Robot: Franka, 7 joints.
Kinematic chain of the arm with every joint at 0, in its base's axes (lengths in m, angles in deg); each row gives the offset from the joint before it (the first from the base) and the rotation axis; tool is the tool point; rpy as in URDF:
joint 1: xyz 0 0 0.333 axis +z
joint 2: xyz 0 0 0 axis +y
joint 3: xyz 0 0 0.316 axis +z
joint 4: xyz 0.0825 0 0 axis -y
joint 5: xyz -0.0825 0 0.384 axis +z
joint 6: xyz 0 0 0 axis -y
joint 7: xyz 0.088 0 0 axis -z
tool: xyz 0 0 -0.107 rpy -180 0 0
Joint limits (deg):
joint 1: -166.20..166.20
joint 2: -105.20..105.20
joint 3: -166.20..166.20
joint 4: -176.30..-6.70
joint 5: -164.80..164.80
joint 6: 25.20..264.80
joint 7: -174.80..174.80
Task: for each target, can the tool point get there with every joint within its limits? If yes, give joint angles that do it. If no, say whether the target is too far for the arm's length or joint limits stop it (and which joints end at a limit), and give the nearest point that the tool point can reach.
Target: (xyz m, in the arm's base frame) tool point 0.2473 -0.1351 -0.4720
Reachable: no: joint limits stop it (at a limit: joint 2) | nearest point 0.2475 -0.1352 -0.3608 | short by 0.111 m
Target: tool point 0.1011 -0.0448 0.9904
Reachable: yes | joints 21.48 -53.68 -17.40 -98.97 92.70 96.02 77.92
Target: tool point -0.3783 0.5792 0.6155
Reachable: yes | joints -108.47 -83.67 -63.15 -85.83 58.67 158.62 73.38
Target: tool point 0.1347 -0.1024 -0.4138
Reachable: no: joint limits stop it (at a limit: joint 2) | nearest point 0.1445 -0.1098 -0.3509 | short by 0.064 m
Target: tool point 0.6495 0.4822 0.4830
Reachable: yes | joints 71.23 73.85 -90.02 -58.56 -52.06 162.73 -138.90
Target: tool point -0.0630 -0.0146 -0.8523
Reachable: no: too far | nearest point -0.1674 -0.0406 -0.3490 | short by 0.515 m
